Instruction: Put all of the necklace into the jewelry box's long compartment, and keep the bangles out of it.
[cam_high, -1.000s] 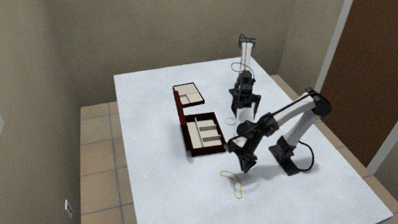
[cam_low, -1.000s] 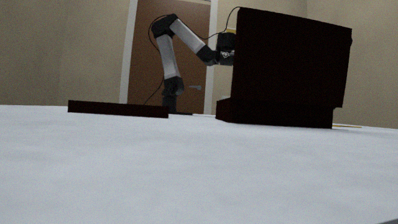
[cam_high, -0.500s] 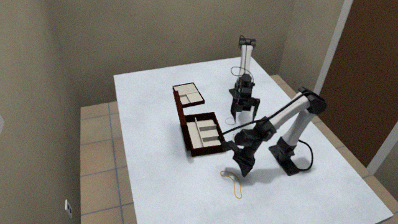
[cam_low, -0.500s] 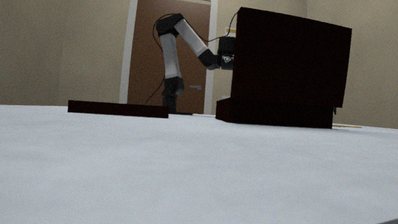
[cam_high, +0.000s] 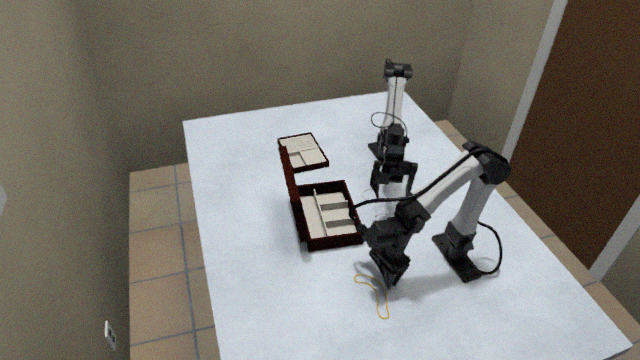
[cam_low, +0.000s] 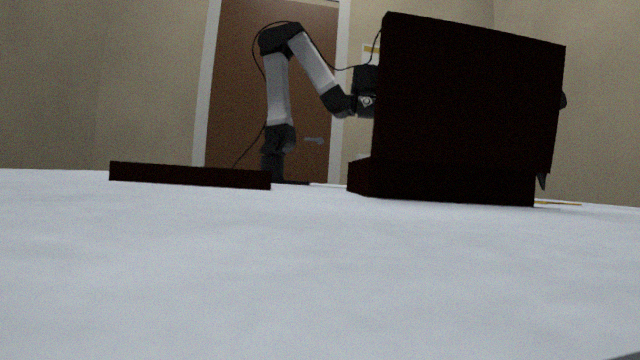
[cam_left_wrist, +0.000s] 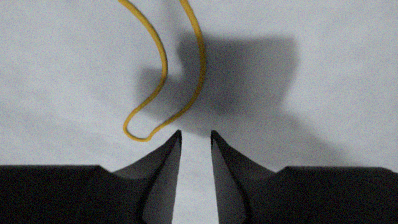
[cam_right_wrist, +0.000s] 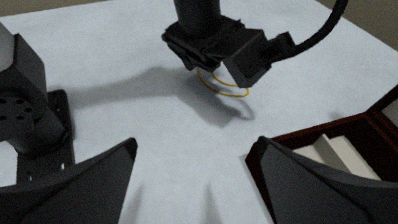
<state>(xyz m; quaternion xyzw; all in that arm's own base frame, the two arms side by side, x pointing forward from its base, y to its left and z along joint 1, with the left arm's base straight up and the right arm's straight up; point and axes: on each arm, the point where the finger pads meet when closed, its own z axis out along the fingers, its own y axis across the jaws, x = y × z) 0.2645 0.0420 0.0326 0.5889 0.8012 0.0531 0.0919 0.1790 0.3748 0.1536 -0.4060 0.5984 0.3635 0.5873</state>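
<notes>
Now: left hand 340 mm to the left of the jewelry box, 100 mm short of it and 80 mm below it. The rest, counted from my left hand: divided tray (710 mm to the right, 50 mm ahead, 30 mm below).
</notes>
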